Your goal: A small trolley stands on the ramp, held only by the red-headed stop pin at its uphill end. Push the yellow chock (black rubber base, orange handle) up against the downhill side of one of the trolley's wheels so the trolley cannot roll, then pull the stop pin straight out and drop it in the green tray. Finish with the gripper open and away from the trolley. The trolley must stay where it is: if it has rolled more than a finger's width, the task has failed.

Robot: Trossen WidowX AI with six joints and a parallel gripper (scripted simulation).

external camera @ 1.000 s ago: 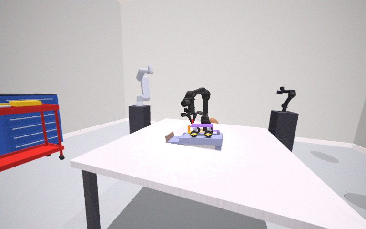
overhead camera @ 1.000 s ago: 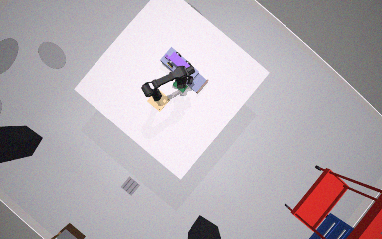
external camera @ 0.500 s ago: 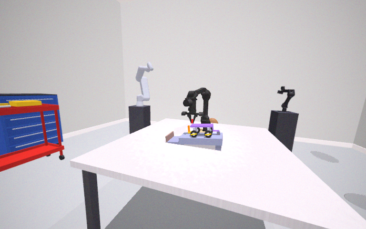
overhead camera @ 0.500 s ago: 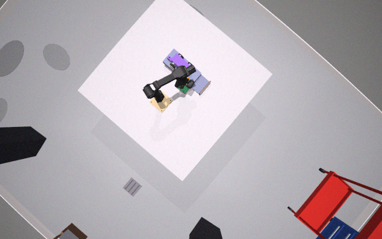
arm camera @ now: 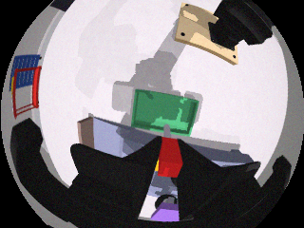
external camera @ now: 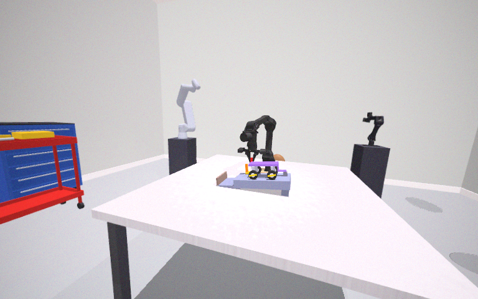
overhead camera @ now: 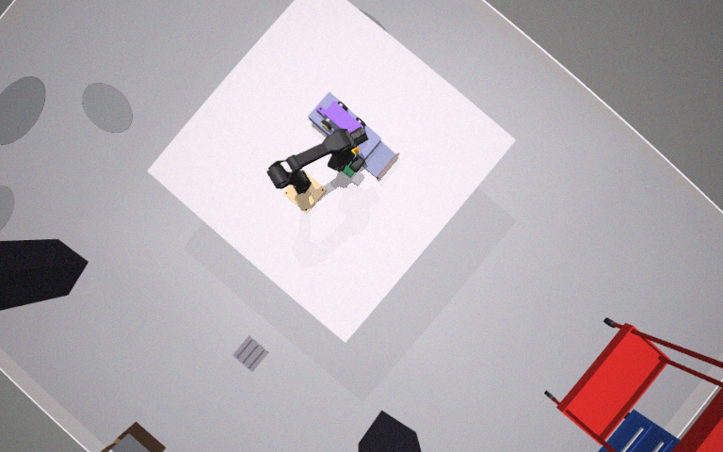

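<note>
My gripper tip is now 120 mm above the green tray. Round my gripper tip: yellow chock (70 mm ahead, 30 mm below); then stop pin (right at my gripper tip); then purple trolley (130 mm ahead, 90 mm to the left).
</note>
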